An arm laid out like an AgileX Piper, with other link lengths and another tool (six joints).
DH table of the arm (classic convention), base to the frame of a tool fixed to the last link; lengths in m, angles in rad. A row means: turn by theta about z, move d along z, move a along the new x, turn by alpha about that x. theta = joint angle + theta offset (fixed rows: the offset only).
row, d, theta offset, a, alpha
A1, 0.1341, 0, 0, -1.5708
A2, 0, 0.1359, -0.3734, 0
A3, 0, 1.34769, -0.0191, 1.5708
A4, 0.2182, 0, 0, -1.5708
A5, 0, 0, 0, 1.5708
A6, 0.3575, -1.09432, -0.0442, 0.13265
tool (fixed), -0.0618, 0, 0, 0
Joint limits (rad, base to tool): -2.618..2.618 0..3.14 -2.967..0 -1.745..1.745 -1.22..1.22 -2.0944..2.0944
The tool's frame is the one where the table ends.
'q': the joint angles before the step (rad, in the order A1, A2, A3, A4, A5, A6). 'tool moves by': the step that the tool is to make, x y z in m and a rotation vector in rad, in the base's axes. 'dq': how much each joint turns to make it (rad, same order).
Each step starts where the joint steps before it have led.
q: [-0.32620, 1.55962, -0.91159, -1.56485, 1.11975, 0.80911]
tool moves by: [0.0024, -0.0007, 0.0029, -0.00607, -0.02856, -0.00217]
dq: [0.00013, 0.00001, 0.00005, -0.00997, 0.00011, 0.03228]
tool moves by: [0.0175, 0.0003, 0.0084, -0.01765, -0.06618, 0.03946]
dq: [-0.00019, -0.00002, 0.00007, -0.05241, -0.03389, 0.07781]
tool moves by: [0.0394, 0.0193, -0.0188, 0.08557, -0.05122, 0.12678]
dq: [0.00006, 0.00007, 0.00000, -0.00413, -0.15767, 0.03597]
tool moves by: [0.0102, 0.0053, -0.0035, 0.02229, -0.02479, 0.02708]
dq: [0.00001, 0.00170, 0.00012, -0.00583, -0.03716, 0.02605]
